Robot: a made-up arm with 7 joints.
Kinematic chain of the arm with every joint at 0, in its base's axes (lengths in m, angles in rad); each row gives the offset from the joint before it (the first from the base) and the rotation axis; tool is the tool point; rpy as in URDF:
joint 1: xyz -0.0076 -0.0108 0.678 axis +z
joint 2: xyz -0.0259 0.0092 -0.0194 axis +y
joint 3: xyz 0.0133 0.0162 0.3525 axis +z
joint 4: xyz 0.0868 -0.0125 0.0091 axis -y
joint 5: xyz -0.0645 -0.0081 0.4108 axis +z
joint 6: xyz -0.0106 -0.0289 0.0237 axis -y
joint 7: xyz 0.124 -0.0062 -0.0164 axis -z
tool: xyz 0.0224 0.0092 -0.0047 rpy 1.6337 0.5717 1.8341
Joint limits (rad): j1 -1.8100..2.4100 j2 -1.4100..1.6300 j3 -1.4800..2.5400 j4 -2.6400..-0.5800 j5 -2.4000..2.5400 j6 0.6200..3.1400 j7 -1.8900..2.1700
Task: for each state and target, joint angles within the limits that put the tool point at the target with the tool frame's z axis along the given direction. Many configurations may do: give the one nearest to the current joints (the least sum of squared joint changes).
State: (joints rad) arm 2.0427 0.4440 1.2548 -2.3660 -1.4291 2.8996 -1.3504
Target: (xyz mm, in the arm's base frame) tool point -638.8 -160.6 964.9 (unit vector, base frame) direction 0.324 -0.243 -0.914
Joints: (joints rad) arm 2.0935 0.3103 1.2706 -1.7582 -1.4443 2.7127 -1.4291
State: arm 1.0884 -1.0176 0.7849 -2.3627 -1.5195 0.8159 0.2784
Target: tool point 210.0 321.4 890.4 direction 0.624 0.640 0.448
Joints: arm 1.0575 -0.6232 0.0953 -2.6400 -1.6923 1.0267 1.0197
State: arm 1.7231 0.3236 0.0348 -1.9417 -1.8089 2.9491 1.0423
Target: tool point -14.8 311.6 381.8 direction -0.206 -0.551 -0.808
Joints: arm 1.9549 0.5741 -0.5073 -2.4488 -2.4000 2.5112 0.0501
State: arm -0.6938 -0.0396 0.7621 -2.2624 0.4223 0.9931 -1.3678
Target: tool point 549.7 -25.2 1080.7 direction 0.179 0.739 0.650
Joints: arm -0.7609 -0.2445 0.5633 -1.7176 0.9228 1.1511 -1.2460
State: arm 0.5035 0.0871 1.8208 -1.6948 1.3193 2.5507 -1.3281
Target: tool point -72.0 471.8 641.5 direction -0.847 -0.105 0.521
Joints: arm 0.1778 0.1720 1.7162 -2.5816 0.8748 2.6161 -1.8900
